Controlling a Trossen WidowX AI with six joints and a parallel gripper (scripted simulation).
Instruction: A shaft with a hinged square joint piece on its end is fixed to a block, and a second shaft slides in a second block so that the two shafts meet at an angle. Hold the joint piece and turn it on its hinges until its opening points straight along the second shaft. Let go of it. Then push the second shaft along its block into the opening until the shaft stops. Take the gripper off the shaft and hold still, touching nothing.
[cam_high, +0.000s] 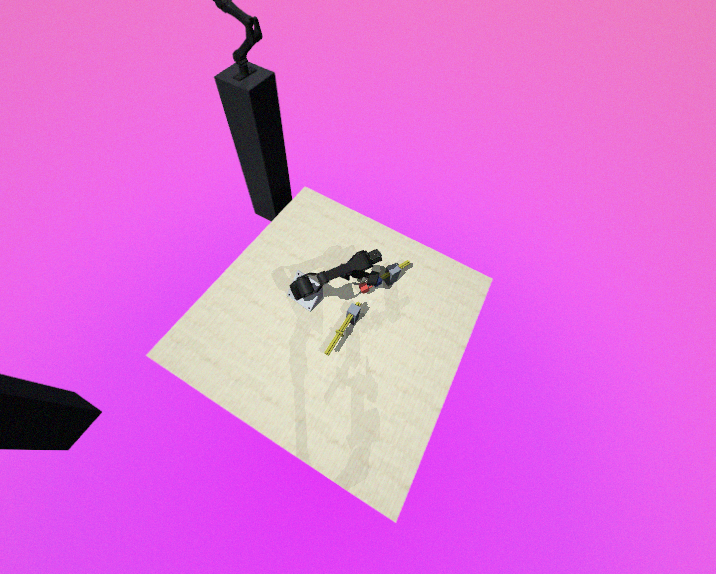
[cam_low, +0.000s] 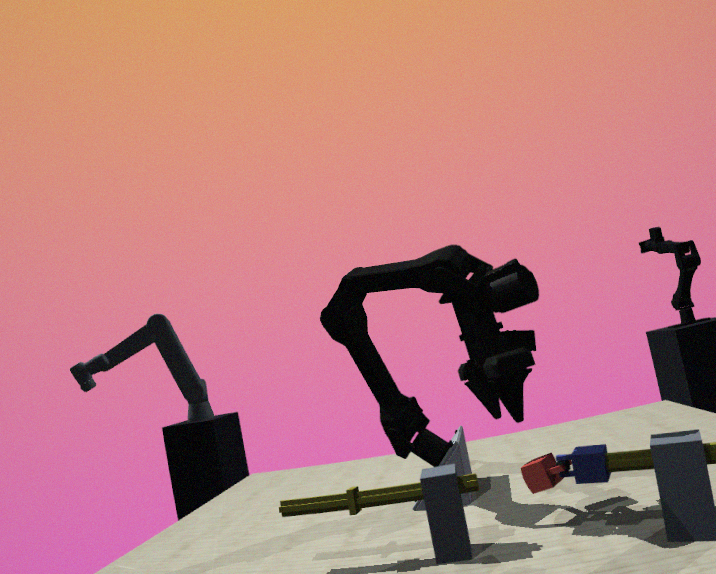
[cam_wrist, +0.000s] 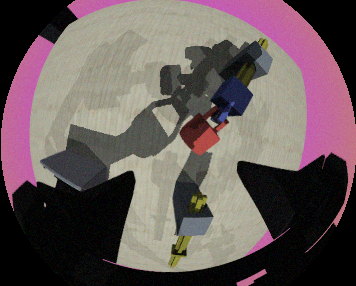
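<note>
Right now my gripper tip is 3 cm short of the red square joint piece, 3 cm to the right of it and 8 cm above it.
</note>
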